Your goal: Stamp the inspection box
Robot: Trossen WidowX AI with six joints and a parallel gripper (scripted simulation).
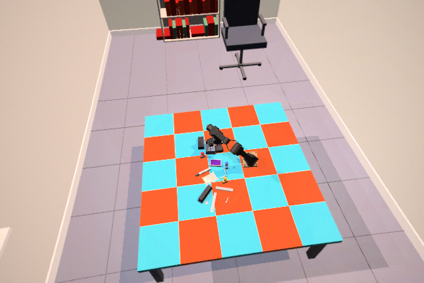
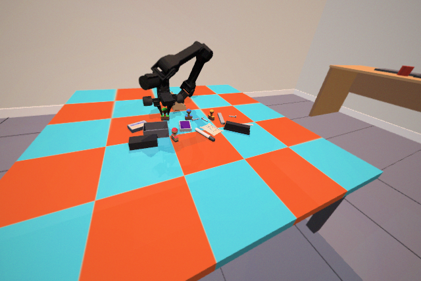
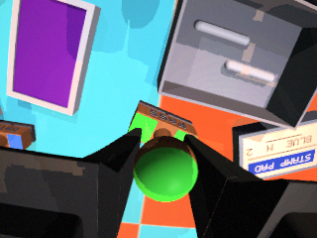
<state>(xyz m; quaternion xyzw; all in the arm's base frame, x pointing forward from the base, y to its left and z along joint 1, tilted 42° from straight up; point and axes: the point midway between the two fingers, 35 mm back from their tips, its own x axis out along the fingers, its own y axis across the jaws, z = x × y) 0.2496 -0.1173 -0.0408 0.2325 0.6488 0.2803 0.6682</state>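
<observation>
Now: the purple ink pad 10 cm to the left of my gripper tip, 6 cm below it and 3 cm ahead of it. Also, from my gripper tip: grey box: 6 cm ahead, 5 cm to the right, 5 cm below; then red-knob stamp: 13 cm ahead, 5 cm below, 3 cm to the left; then green stamp: right at my gripper tip.
</observation>
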